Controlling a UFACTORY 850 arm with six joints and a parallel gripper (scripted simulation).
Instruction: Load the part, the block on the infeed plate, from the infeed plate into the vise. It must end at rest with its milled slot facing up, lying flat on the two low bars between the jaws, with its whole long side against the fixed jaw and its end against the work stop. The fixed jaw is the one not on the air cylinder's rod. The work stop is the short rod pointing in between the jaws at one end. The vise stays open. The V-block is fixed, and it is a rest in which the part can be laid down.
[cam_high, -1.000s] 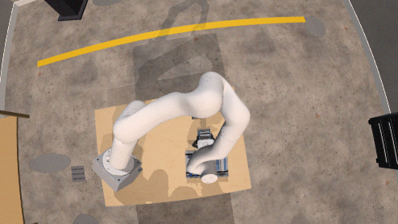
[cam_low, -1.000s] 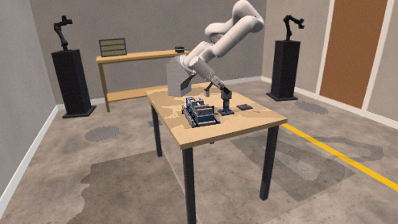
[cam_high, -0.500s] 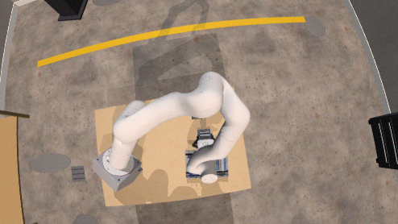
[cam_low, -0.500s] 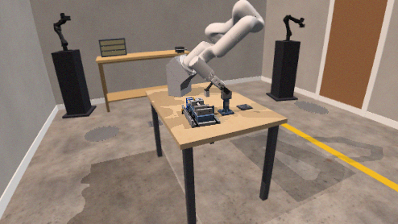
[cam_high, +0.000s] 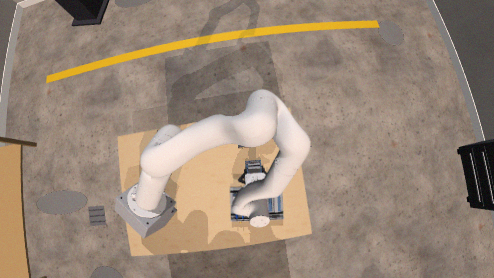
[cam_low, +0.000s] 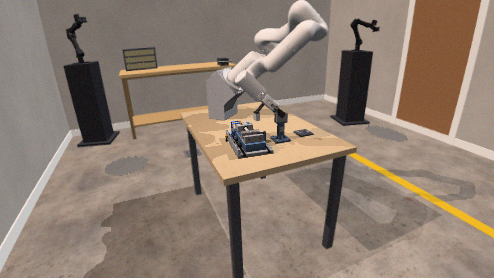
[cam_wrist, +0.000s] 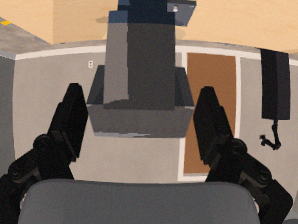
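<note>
The part is 10 mm to the left of my hand. The rest, counted from my hand: white cylinder rod: 20 mm ahead, 180 mm to the right, 90 mm below; then work stop: 100 mm ahead, 130 mm to the right, 70 mm below; then grey vise jaw: 70 mm ahead, 180 mm to the right, 90 mm below.
</note>
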